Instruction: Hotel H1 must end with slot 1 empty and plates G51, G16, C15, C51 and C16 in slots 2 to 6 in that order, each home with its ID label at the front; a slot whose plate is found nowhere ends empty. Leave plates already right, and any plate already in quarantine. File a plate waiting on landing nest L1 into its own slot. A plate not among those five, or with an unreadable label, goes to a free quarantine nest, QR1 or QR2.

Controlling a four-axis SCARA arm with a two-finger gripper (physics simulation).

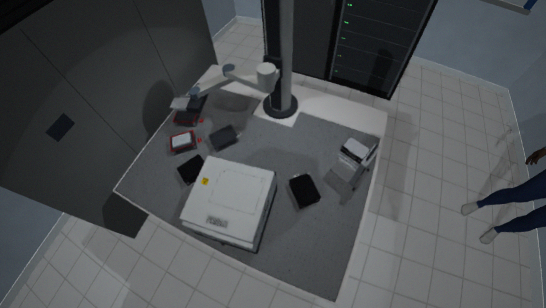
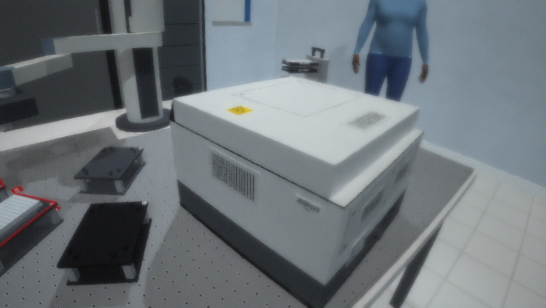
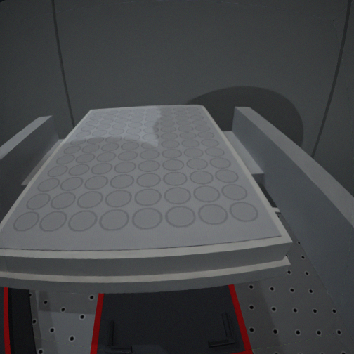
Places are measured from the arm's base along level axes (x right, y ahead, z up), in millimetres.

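Pixels of known places: gripper, fingertip midpoint: (image 1: 177, 102); arm's base, origin of the base link: (image 1: 280, 105) (image 2: 146, 121).
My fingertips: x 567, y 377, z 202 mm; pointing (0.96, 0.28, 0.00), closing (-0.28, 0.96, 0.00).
Note:
For each thing: its top centre in the pictures, then the offset to it from my fingertips. "spot": a spot on its surface instead.
- second red-edged nest, surface spot: (image 1: 172, 145) spot: dx -82, dy +239, dz -126 mm
- white plate, middle of its top: (image 1: 181, 139) dx -111, dy +178, dz -125 mm
- white top, surface spot: (image 1: 356, 147) spot: dx -1127, dy -54, dz +51 mm
- big white instrument, middle of its top: (image 2: 304, 100) (image 1: 227, 194) dx -650, dy +425, dz +66 mm
My gripper (image 1: 180, 103) (image 3: 143, 125) is shut on a pale lidded plate with rows of round wells, held level over a red-edged nest (image 1: 186, 120) (image 3: 170, 320) at the table's back left. That nest's visible part bears no plate; the held plate hides the rest. A second red-edged nest (image 1: 172, 145) beside it bears a white plate (image 1: 181, 140) (image 2: 19, 212). The hotel (image 1: 351, 172) stands at the right, with a white top (image 1: 356, 147); its upper part (image 2: 300, 69) shows behind the instrument. Its slots and all ID labels are unreadable. Which nest is L1 cannot be told.
A big white instrument (image 1: 232, 200) (image 2: 295, 120) stands mid-table. Black raised nests stand near it: one (image 1: 223, 137) (image 2: 110, 162) towards the arm, one (image 1: 191, 170) (image 2: 107, 232) at its left, one (image 1: 304, 191) at its right. A dark wall (image 1: 100, 100) (image 3: 150, 55) rises behind the red-edged nests.

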